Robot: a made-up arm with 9 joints.
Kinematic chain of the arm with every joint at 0, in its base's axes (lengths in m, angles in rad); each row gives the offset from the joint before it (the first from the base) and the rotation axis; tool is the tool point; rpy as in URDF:
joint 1: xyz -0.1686 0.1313 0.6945 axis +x
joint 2: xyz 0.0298 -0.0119 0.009 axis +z
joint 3: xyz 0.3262 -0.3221 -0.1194 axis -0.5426 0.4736 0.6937
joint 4: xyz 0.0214 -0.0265 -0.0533 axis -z
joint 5: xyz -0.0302 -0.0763 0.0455 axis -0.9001 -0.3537 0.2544
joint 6: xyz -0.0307 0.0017 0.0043 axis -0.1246 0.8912 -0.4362
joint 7: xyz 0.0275 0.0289 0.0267 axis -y
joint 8: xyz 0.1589 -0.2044 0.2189 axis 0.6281 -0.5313 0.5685
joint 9: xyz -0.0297 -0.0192 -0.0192 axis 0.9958 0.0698 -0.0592
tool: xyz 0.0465 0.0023 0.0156 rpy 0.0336 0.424 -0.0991
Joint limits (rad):
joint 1: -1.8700..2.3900
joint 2: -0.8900..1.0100
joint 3: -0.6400..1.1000
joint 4: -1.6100..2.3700
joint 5: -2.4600..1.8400
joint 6: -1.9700..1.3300
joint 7: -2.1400..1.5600
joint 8: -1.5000..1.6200
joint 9: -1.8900..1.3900
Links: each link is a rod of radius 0.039 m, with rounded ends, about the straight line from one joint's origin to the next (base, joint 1, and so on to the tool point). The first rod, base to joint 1, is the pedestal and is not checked.
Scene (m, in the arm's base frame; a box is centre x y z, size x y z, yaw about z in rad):
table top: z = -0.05
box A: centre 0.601 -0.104 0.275 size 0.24 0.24 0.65 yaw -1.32
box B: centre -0.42 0.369 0 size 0.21 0.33 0.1 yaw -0.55
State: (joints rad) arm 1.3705 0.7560 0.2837 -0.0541 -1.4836 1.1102 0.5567 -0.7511 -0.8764
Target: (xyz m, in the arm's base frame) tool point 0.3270 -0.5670 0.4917
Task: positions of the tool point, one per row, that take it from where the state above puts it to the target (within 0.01 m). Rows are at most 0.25 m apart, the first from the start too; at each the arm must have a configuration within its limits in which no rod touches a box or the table.
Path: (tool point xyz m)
1: 0.5265 0.3364 0.2574
2: 0.4114 0.2159 0.1391
3: 0.2821 0.0775 0.0817
4: 0.1822 -0.0858 0.0332
5: 0.0416 -0.2473 0.0349
6: -0.1324 -0.3782 0.0933
7: 0.0181 -0.5067 0.1896
8: 0.1813 -0.5729 0.3289
9: 0.3270 -0.5670 0.4916

